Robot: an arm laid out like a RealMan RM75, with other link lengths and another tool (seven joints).
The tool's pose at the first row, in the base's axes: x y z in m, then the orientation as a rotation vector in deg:
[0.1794, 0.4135, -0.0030, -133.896, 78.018, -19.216]
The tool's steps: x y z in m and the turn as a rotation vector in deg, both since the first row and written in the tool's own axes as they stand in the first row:
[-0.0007, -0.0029, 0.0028, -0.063, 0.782, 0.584]
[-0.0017, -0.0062, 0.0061, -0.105, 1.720, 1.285]
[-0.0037, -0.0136, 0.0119, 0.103, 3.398, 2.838]
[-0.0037, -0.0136, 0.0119, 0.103, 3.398, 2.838]
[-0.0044, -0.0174, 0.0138, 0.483, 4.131, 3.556]
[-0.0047, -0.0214, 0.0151, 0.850, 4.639, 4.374]
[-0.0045, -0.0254, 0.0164, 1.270, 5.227, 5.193]
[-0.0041, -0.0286, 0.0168, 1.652, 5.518, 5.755]
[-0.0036, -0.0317, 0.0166, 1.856, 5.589, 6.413]
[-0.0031, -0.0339, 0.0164, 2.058, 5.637, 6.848]
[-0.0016, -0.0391, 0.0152, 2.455, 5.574, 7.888]
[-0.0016, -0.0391, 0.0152, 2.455, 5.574, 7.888]
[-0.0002, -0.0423, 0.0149, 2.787, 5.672, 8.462]
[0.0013, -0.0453, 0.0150, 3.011, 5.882, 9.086]
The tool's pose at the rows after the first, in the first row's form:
[0.1824, 0.4160, -0.0041, -133.608, 79.068, -19.952]
[0.1858, 0.4191, -0.0055, -133.223, 80.310, -20.857]
[0.1929, 0.4254, -0.0072, -132.036, 82.718, -22.556]
[0.1929, 0.4254, -0.0072, -132.036, 82.718, -22.556]
[0.1962, 0.4281, -0.0071, -131.235, 83.663, -23.458]
[0.1997, 0.4304, -0.0064, -130.334, 84.615, -24.043]
[0.2034, 0.4323, -0.0057, -129.389, 85.571, -24.755]
[0.2062, 0.4334, -0.0046, -128.651, 86.122, -25.158]
[0.2088, 0.4343, -0.0030, -127.959, 86.765, -25.159]
[0.2106, 0.4348, -0.0018, -127.446, 87.154, -25.199]
[0.2149, 0.4354, 0.0017, -126.273, 88.039, -25.028]
[0.2149, 0.4354, 0.0017, -126.273, 88.039, -25.028]
[0.2179, 0.4356, 0.0034, -125.542, 88.524, -25.159]
[0.2210, 0.4356, 0.0048, -124.861, 89.167, -25.348]

